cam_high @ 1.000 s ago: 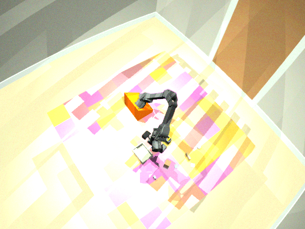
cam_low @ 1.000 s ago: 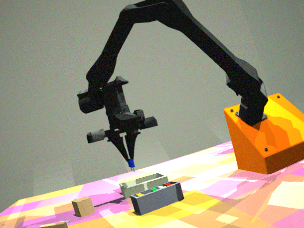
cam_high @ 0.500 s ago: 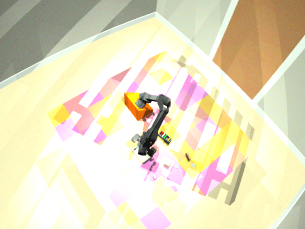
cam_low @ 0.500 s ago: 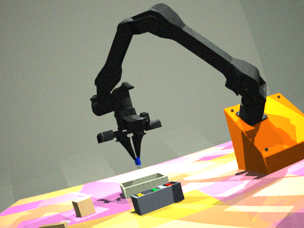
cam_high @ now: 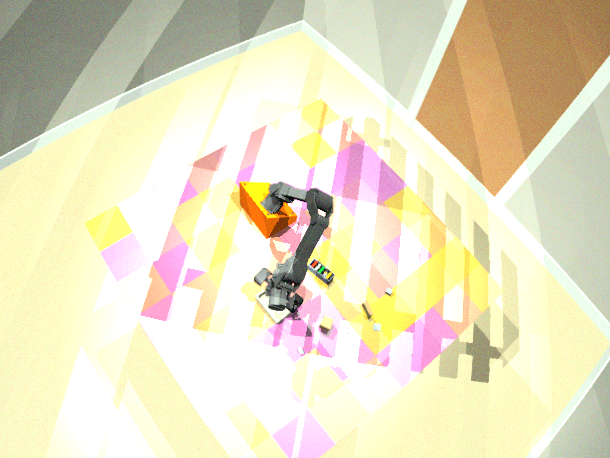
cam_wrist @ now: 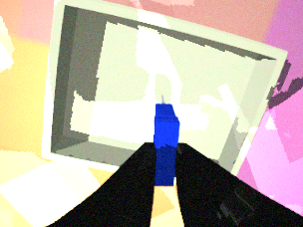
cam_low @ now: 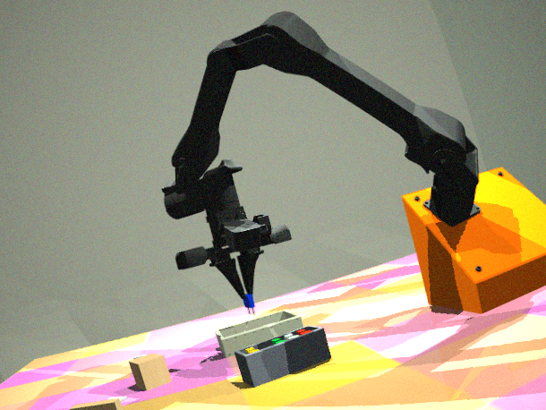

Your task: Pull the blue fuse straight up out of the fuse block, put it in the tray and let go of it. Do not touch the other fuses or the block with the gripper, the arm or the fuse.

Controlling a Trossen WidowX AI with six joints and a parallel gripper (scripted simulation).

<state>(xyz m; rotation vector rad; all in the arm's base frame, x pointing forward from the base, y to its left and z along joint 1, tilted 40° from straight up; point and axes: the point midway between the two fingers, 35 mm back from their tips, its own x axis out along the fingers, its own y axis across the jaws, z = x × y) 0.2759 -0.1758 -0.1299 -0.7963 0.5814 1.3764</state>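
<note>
The blue fuse is 1 cm below my gripper tip. Also, from my gripper tip: white fuse (1 cm ahead, 22 cm to the left, 5 cm below); then tray (7 cm below); then red fuse (1 cm behind, 21 cm to the left, 5 cm below).
</note>
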